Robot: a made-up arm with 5 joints.
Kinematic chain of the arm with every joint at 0, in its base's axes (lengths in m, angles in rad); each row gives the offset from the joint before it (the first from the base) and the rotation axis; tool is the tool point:
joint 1: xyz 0 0 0.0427 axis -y
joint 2: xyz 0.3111 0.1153 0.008 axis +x
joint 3: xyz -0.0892 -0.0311 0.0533 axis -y
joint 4: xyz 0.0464 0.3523 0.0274 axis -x
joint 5: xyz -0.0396 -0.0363 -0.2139 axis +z
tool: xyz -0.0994 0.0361 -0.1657
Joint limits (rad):
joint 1: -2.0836..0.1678
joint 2: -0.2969..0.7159
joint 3: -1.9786..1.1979
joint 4: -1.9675..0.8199
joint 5: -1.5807..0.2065
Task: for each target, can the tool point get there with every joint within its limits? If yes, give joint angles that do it. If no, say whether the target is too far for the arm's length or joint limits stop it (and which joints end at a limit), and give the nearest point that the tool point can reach.
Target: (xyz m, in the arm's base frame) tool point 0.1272 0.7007 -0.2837
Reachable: yes | joints -0.4105 -0.1352 0.4820 -0.8342 -0.1926
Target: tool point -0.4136 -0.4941 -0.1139
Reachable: no: joint limits stop it (at a limit: joint 1, joint 2, joint 4, joint 5) | nearest point -0.2836 0.0911 -0.1133 | short by 0.600 m
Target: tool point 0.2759 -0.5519 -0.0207
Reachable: no: joint limits stop it (at a limit: joint 2, joint 3, joint 4, joint 5) | nearest point 0.2040 -0.0129 -0.0042 | short by 0.544 m
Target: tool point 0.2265 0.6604 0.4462
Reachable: yes | joints -0.1829 0.6177 -1.0733 -1.1351 -0.9823
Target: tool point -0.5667 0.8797 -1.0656
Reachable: no: too far | nearest point -0.2519 0.5856 -0.4500 | short by 0.751 m
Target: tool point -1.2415 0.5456 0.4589
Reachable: no: too far | nearest point -0.4619 0.4769 0.0399 | short by 0.888 m
